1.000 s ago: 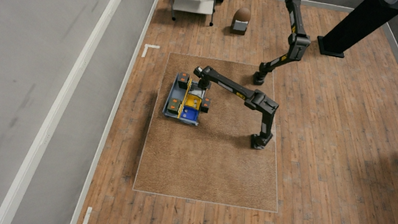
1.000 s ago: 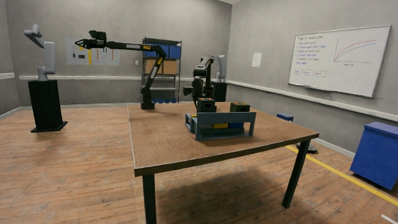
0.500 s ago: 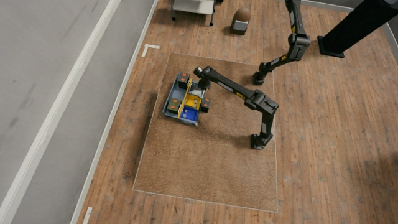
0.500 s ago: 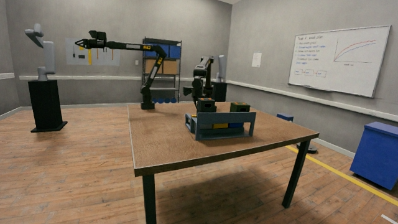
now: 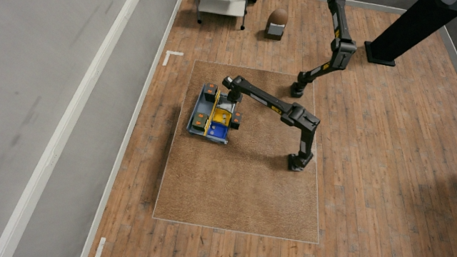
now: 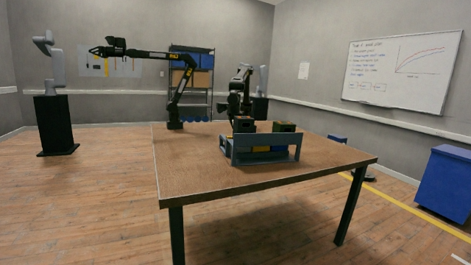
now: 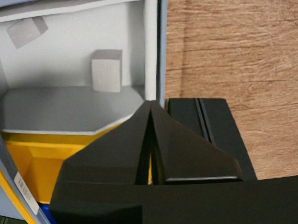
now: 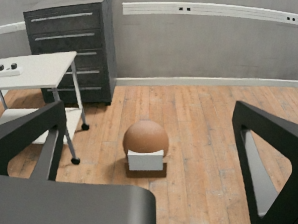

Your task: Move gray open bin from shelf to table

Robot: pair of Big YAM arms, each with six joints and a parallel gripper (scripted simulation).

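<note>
Now: left hand 80 mm short of the gray open bin, 10 mm to the left of it and 80 mm above it. From my left hand the other things lie so: blue-gray shelf: 120 mm ahead, 100 mm to the left, 60 mm below; yellow bin: 100 mm ahead, 100 mm to the left, 80 mm below; blue bin: 110 mm ahead, 210 mm to the left, 80 mm below.
</note>
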